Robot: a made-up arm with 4 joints. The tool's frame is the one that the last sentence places. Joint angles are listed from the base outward.
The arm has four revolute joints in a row. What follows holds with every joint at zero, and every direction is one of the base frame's. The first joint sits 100 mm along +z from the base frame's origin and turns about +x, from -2.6 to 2.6 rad. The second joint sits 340 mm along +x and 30 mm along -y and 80 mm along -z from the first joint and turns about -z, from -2.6 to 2.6 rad. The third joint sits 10 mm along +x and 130 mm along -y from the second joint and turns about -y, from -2.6 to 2.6 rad. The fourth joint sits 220 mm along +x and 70 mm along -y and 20 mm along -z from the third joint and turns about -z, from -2.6 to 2.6 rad. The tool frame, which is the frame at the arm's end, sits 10 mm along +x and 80 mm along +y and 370 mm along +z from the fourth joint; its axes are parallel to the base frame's.
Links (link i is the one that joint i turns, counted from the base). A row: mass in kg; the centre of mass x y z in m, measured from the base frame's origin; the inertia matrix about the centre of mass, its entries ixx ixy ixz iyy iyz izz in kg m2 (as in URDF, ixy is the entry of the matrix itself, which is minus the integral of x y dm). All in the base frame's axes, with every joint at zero. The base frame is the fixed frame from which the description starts. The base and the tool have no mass.
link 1: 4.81; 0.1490 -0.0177 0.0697; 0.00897 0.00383 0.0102 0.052 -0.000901 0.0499
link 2: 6.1; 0.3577 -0.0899 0.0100; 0.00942 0.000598 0 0.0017 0 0.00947
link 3: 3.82; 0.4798 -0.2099 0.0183; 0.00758 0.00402 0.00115 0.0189 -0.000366 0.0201
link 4: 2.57; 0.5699 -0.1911 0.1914; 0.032 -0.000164 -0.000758 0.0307 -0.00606 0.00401
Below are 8 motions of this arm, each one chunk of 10 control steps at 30 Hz.
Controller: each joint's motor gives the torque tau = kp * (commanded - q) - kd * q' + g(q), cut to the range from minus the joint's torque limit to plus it. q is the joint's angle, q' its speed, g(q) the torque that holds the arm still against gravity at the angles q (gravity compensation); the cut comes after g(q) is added. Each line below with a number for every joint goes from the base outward.
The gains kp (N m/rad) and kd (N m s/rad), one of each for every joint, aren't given. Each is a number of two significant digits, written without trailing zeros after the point. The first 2 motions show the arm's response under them.
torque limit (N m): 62 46 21 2.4
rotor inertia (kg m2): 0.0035 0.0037 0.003 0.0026
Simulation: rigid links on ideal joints. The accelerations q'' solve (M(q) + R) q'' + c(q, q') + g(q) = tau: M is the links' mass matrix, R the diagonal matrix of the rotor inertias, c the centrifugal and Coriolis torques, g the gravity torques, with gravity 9.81 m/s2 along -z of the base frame. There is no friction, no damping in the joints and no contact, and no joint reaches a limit. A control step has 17 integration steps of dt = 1/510 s. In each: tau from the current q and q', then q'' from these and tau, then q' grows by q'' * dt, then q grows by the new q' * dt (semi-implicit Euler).
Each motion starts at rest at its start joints. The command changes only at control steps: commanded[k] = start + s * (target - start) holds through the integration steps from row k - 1 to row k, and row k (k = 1, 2, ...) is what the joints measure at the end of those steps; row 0 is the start. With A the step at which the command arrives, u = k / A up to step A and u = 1 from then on. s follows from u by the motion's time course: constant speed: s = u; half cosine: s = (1 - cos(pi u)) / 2; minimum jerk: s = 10 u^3 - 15 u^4 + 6 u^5; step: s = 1 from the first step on.
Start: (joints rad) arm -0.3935 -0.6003 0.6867 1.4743
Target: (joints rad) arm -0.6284 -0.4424 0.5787 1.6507
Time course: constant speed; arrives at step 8
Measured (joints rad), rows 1 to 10:
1: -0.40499 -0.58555 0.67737 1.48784
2: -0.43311 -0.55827 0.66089 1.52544
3: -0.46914 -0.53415 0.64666 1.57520
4: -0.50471 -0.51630 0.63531 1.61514
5: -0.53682 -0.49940 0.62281 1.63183
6: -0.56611 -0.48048 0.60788 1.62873
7: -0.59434 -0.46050 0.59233 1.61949
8: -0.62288 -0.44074 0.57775 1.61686
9: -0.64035 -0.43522 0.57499 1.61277
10: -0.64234 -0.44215 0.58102 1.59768
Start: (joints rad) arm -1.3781 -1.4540 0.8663 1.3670
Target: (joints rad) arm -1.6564 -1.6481 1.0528 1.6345
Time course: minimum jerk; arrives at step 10
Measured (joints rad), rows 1 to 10:
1: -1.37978 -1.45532 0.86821 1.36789
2: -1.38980 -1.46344 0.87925 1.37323
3: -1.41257 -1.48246 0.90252 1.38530
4: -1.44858 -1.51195 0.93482 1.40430
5: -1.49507 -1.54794 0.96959 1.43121
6: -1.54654 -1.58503 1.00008 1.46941
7: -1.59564 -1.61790 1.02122 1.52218
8: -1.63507 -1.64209 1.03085 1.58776
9: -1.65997 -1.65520 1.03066 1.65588
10: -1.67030 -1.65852 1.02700 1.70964
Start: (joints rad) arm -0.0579 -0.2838 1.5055 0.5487
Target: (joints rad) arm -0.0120 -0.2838 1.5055 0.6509
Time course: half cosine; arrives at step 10
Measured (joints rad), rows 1 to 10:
1: -0.05760 -0.28370 1.50538 0.54915
2: -0.05620 -0.28347 1.50505 0.55156
3: -0.05286 -0.28328 1.50466 0.55792
4: -0.04719 -0.28330 1.50444 0.56955
5: -0.03950 -0.28352 1.50451 0.58635
6: -0.03069 -0.28381 1.50488 0.60670
7: -0.02202 -0.28406 1.50548 0.62791
8: -0.01468 -0.28423 1.50616 0.64693
9: -0.00962 -0.28430 1.50674 0.66107
10: -0.00733 -0.28431 1.50707 0.66847

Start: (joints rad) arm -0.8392 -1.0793 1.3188 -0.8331
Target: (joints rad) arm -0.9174 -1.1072 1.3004 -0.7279
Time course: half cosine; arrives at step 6
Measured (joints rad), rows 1 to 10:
1: -0.84142 -1.08044 1.32001 -0.83411
2: -0.84964 -1.08387 1.32221 -0.83949
3: -0.86513 -1.08955 1.32212 -0.84855
4: -0.88549 -1.09709 1.31712 -0.85122
5: -0.90576 -1.10514 1.30707 -0.83410
6: -0.92025 -1.11127 1.29464 -0.78867
7: -0.92679 -1.11405 1.28564 -0.71798
8: -0.92770 -1.11327 1.28408 -0.64117
9: -0.92584 -1.10975 1.28858 -0.58435
10: -0.92295 -1.10587 1.29541 -0.56564

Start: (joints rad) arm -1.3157 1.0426 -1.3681 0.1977
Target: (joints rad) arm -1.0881 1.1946 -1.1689 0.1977
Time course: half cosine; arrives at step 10
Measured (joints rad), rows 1 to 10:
1: -1.31297 1.04500 -1.36279 0.20119
2: -1.30360 1.05355 -1.34618 0.20851
3: -1.28633 1.06921 -1.31998 0.21093
4: -1.26112 1.09053 -1.28884 0.20048
5: -1.22865 1.11517 -1.25697 0.17658
6: -1.19106 1.14067 -1.22803 0.14605
7: -1.15193 1.16476 -1.20499 0.12027
8: -1.11565 1.18523 -1.18986 0.11059
9: -1.08654 1.19976 -1.18355 0.12389
10: -1.06820 1.20617 -1.18604 0.16029

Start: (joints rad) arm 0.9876 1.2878 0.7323 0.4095
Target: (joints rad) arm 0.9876 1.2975 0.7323 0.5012
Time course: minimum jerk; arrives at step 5
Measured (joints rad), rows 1 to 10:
1: 0.98755 1.28813 0.73217 0.41023
2: 0.98743 1.28997 0.73174 0.41551
3: 0.98756 1.29368 0.73166 0.43121
4: 0.98789 1.29766 0.73252 0.45847
5: 0.98787 1.29958 0.73380 0.49029
6: 0.98718 1.29911 0.73418 0.51688
7: 0.98654 1.29770 0.73340 0.53254
8: 0.98671 1.29678 0.73215 0.53657
9: 0.98765 1.29671 0.73111 0.53151
10: 0.98868 1.29707 0.73062 0.52126

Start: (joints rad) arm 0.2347 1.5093 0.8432 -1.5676
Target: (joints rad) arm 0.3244 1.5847 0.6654 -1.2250
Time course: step
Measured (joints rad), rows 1 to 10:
1: 0.23671 1.57993 0.75488 -1.56164
2: 0.30552 1.61918 0.70113 -1.45258
3: 0.34854 1.60616 0.65773 -1.28701
4: 0.35789 1.57203 0.62619 -1.11914
5: 0.35374 1.55319 0.61374 -0.97620
6: 0.34701 1.56019 0.62141 -0.87687
7: 0.33871 1.57933 0.64230 -0.85157
8: 0.32783 1.59310 0.66579 -0.91772
9: 0.31638 1.59597 0.68282 -1.05825
10: 0.30904 1.59291 0.68931 -1.22889

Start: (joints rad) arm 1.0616 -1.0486 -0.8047 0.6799
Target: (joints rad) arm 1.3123 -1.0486 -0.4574 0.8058
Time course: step
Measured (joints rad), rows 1 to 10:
1: 1.18077 -1.00251 -0.84386 0.67540
2: 1.27092 -1.00463 -0.83222 0.82462
3: 1.29329 -1.05645 -0.75526 1.06470
4: 1.30745 -1.08910 -0.63308 1.20428
5: 1.32780 -1.08772 -0.48200 1.17299
6: 1.36226 -1.06768 -0.37195 1.00138
7: 1.37122 -1.05205 -0.32170 0.76171
8: 1.35817 -1.04530 -0.33770 0.48595
9: 1.33542 -1.04939 -0.40387 0.25726
10: 1.31119 -1.05539 -0.46604 0.22223

